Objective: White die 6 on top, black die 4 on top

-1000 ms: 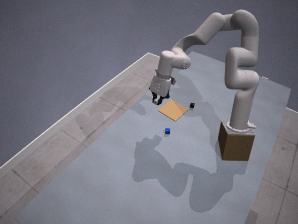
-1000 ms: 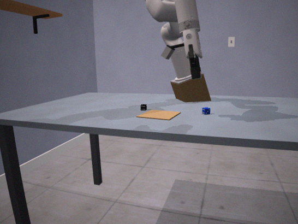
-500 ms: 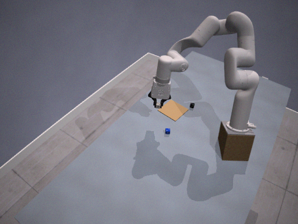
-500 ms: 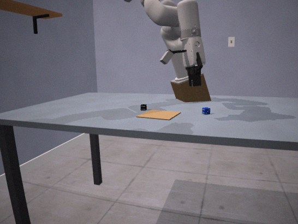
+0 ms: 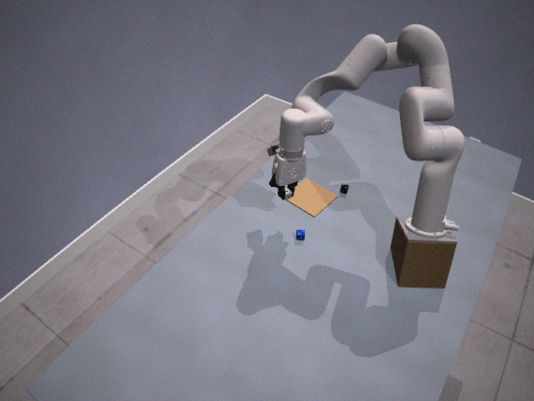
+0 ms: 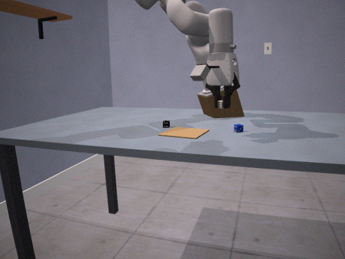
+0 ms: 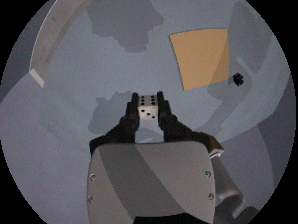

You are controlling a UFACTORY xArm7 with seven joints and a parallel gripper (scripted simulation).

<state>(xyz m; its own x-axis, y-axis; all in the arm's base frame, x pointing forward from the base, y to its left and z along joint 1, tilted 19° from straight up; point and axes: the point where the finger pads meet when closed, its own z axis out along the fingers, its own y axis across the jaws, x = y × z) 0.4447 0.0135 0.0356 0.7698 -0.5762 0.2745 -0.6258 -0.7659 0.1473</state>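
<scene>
The blue die lies 10 cm below my hand, 8 cm behind it and 7 cm to the left of it. The rest, counted from my hand: white die 1 cm below; black die 21 cm to the right, 16 cm behind, 10 cm below; mat 13 cm to the right, 12 cm below, 5 cm behind.
</scene>
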